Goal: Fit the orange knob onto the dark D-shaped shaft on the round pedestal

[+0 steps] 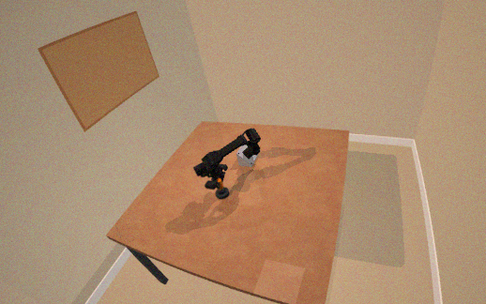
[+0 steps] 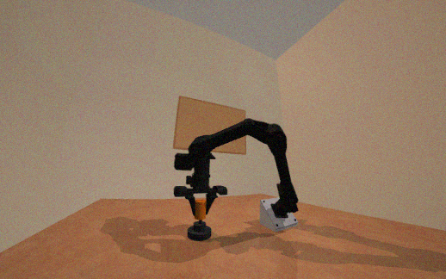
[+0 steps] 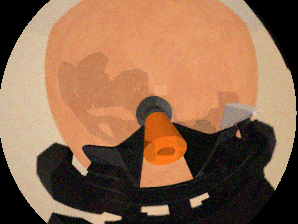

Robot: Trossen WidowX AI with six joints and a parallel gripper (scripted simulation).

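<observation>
Now: gripper tip 2 cm below the orange knob. Also, from my gripper tip: round dark pedestal: 4 cm below.
</observation>
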